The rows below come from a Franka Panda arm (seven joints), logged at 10 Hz.
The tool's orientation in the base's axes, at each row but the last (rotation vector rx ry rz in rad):
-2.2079 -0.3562 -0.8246
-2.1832 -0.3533 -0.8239
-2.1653 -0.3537 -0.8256
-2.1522 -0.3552 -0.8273
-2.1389 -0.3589 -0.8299
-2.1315 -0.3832 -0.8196
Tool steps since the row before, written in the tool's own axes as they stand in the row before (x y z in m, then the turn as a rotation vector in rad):
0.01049 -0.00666 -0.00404 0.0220 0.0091 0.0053
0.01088 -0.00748 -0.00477 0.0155 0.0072 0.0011
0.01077 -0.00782 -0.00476 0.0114 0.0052 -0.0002
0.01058 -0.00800 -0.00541 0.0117 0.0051 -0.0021
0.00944 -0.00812 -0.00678 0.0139 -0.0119 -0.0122
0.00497 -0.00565 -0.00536 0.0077 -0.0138 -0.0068
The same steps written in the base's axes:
0.00292 0.00166 0.01263 0.0233 -0.0024 0.0067
0.00245 0.00139 0.01375 0.0156 -0.0042 0.0056
0.00215 0.00142 0.01390 0.0110 -0.0038 0.0047
0.00157 0.00090 0.01421 0.0103 -0.0051 0.0058
-0.00002 -0.00018 0.01418 -0.0010 -0.0020 0.0219
-0.00150 -0.00061 0.00910 -0.0043 0.0034 0.0163

